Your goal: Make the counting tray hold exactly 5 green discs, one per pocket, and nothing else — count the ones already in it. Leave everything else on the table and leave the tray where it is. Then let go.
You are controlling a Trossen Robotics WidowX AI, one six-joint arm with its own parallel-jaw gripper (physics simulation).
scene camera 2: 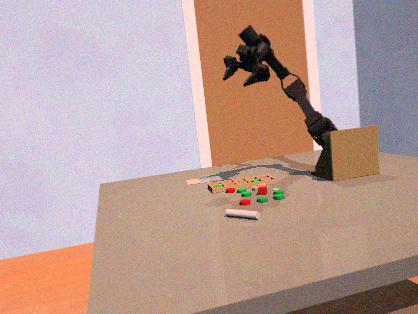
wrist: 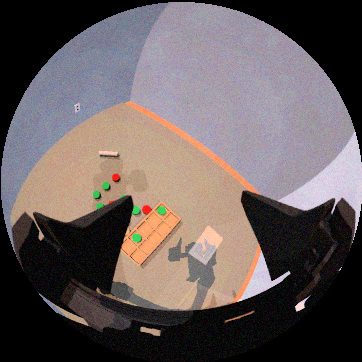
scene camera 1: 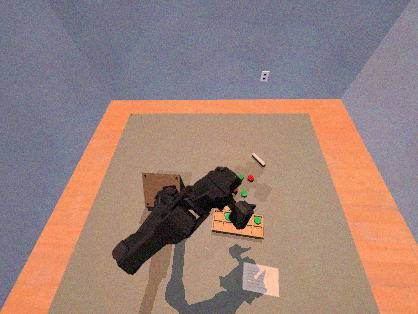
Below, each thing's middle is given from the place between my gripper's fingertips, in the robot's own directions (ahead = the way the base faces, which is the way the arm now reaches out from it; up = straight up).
Scene:
I see the wooden counting tray [scene camera 1: 220, 223] 10 mm ahead of my hand and 370 mm below it.

